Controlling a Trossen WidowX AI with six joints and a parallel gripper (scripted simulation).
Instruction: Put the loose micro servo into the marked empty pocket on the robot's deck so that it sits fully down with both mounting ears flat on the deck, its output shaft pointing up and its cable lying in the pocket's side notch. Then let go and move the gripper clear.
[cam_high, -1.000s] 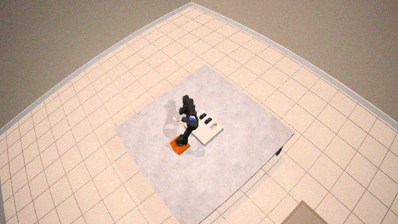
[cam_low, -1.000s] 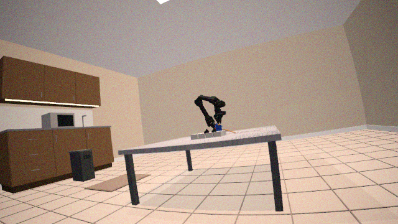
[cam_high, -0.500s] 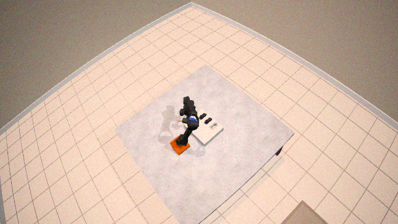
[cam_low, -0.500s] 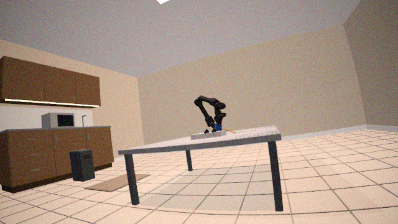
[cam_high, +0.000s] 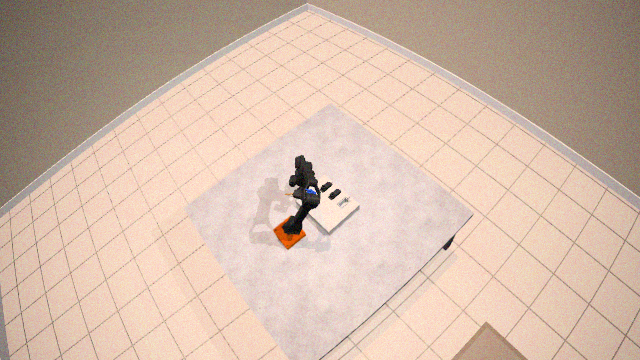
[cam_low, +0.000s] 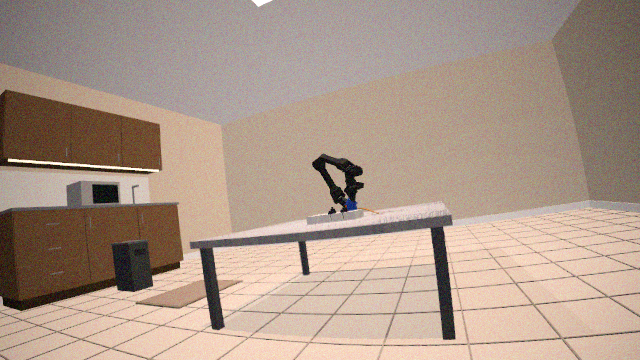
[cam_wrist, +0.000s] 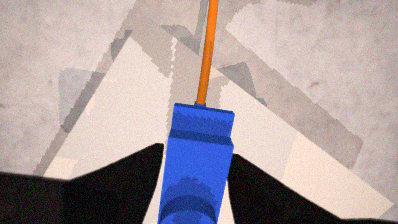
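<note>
Right now the cream deck is 11 cm to the right of my gripper tip and 7 cm below it.
</note>
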